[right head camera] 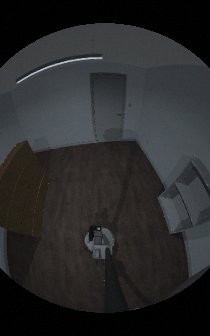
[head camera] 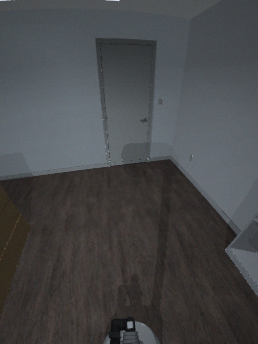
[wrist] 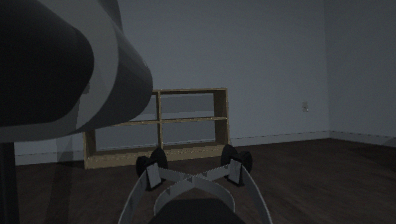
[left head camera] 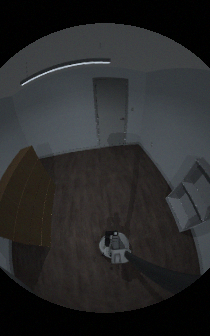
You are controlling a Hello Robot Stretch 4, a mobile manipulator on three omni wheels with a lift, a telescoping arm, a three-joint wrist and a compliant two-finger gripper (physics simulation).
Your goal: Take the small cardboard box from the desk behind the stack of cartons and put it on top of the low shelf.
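Frame: origin at the robot's base, x ahead, y left, z up, level; millimetres.
Seen in the pictures: gripper, fingertip midpoint: (right head camera: 89,250) (wrist: 194,159) (left head camera: 106,256).
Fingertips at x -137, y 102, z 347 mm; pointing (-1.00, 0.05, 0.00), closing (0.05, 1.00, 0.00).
Observation:
A point is followed by its place in that frame.
My gripper (wrist: 194,159) {x -137, y 102, z 347 mm} is open in the wrist view, its two fingertips apart with bare space between them. The low shelf (wrist: 221,106) {x -2008, y 455, z 417 mm}, a light wooden unit with open compartments, stands against the wall beyond the fingertips; part of its left side is hidden behind the robot's wrist. The stack of cartons (head camera: 11,237) {x 842, y 1213, z 228 mm} (left head camera: 30,202) {x 395, y 1140, z 585 mm} (right head camera: 22,197) {x 337, y 1131, z 582 mm} shows as a tall brown block at the left of the head views. The small cardboard box and the desk do not show in these views.
A closed door (head camera: 127,100) {x 2626, y -105, z 1233 mm} (left head camera: 111,110) {x 2627, y -112, z 1126 mm} (right head camera: 108,107) {x 2629, y -122, z 1080 mm} is in the far wall. A grey-white open unit (head camera: 245,263) {x 511, y -1178, z 73 mm} (left head camera: 177,210) {x 347, y -1244, z 72 mm} (right head camera: 172,212) {x 307, y -1321, z 72 mm} stands along the right wall. Dark wood floor (head camera: 115,215) {x 1308, y 136, z -27 mm} lies between it and the cartons.

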